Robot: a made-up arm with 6 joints.
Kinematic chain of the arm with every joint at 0, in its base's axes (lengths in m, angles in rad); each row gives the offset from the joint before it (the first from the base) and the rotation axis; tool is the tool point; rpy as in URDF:
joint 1: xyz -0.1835 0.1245 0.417 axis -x
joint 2: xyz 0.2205 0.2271 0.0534 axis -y
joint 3: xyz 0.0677 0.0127 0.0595 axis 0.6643 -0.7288 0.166
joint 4: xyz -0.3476 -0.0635 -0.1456 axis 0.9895 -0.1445 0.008
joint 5: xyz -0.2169 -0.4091 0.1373 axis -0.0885 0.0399 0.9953
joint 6: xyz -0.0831 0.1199 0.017 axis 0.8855 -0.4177 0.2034
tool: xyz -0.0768 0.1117 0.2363 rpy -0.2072 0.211 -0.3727
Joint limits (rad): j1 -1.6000..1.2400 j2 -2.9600..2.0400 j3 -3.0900..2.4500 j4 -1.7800..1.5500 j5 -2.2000..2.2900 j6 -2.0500..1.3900
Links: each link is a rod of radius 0.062 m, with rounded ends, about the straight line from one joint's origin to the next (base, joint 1, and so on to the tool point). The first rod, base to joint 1, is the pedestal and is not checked.
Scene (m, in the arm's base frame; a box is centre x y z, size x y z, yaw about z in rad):
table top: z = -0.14
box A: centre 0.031 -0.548 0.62 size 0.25 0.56 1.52 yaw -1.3
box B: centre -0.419 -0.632 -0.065 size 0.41 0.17 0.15 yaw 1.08
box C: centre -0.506 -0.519 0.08 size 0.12 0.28 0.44 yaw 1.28
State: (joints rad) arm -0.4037 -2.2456 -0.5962 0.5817 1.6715 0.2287
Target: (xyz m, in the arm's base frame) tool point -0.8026 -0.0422 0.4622
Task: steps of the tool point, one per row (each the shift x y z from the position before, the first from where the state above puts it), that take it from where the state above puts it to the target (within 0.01 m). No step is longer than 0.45 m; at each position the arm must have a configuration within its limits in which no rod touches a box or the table.
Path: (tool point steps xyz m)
1: -0.0386 0.0188 0.1098
2: -0.0411 0.0543 0.1024
3: -0.0426 0.0860 0.0832
4: -0.0434 0.1100 0.0542
5: -0.0436 0.1234 0.0187
6: -0.2708 -0.0711 0.2013
7: -0.3454 -0.1515 0.0459
8: -0.3572 -0.1191 -0.1359
9: -0.3043 0.0218 -0.2592
10: -0.1973 0.2103 -0.2581

